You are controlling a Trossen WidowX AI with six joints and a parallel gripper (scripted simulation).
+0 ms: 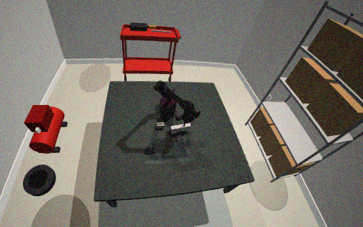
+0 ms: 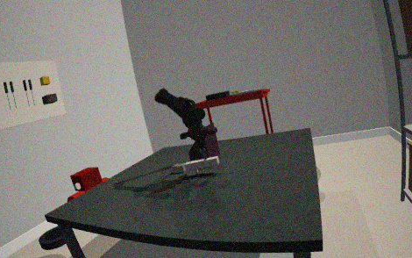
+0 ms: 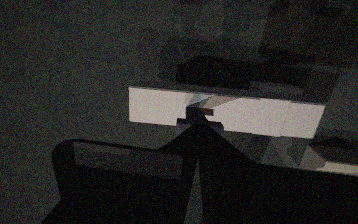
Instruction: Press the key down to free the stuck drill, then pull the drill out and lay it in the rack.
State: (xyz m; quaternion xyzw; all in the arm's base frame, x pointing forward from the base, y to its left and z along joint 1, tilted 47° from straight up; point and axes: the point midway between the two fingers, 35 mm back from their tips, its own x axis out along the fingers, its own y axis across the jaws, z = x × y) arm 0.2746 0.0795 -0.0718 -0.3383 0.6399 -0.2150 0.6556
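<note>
The key lies 3 cm below my gripper tip. The rest, counted from my gripper tip: pale grey block 9 cm below, 3 cm to the right.
</note>
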